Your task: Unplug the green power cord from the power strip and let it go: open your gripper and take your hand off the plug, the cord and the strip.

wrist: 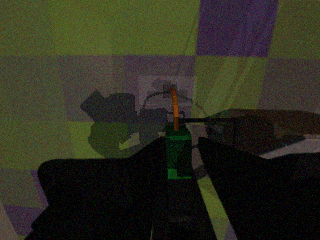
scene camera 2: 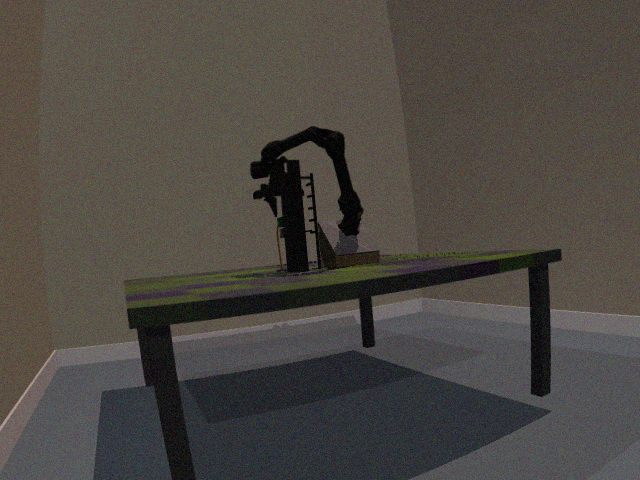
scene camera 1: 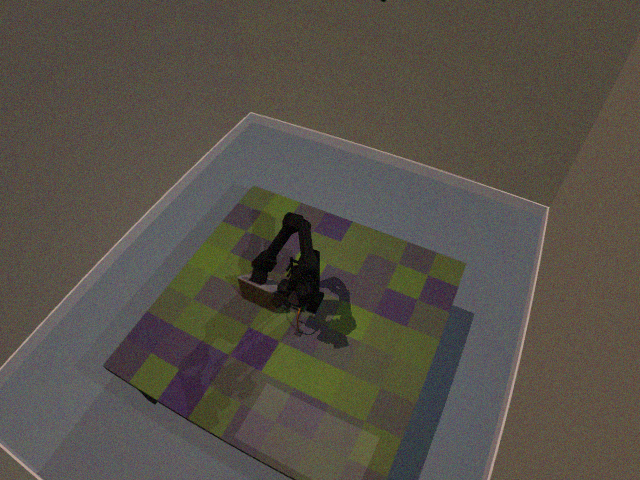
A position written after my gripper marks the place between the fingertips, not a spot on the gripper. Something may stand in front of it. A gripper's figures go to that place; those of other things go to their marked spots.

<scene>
My gripper (wrist: 179,142): 11 cm from the lens. A green plug (wrist: 178,143): 12 cm from the lens.
</scene>
